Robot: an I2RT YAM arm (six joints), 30 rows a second.
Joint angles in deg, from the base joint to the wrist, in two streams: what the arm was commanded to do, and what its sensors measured. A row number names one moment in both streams.
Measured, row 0:
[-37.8, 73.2, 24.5, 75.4, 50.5, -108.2]
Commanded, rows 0 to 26:
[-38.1, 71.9, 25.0, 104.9, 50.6, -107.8]
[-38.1, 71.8, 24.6, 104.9, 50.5, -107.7]
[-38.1, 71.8, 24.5, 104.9, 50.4, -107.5]
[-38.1, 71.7, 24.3, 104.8, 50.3, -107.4]
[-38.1, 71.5, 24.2, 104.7, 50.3, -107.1]
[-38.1, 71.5, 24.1, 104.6, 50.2, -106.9]
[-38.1, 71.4, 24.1, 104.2, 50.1, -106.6]
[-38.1, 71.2, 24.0, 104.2, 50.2, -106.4]
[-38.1, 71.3, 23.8, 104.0, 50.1, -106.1]
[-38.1, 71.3, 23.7, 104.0, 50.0, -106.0]
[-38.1, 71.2, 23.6, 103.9, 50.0, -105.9]
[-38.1, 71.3, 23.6, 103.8, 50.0, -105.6]
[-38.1, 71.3, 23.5, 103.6, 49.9, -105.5]
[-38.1, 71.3, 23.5, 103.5, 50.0, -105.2]
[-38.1, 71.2, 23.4, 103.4, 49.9, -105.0]
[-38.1, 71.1, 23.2, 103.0, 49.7, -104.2]
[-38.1, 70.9, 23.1, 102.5, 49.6, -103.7]
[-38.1, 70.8, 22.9, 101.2, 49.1, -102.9]
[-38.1, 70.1, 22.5, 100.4, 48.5, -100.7]
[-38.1, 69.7, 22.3, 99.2, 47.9, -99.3]
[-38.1, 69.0, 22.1, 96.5, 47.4, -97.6]
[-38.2, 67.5, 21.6, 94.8, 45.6, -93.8]
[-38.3, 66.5, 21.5, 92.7, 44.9, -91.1]
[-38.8, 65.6, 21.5, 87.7, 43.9, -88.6]
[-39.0, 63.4, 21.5, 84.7, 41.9, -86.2]
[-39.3, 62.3, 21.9, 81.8, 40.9, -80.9]
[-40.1, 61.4, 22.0, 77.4, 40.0, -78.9]
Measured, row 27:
[-38.5, 67.1, 21.8, 75.1, 45.8, -93.3]
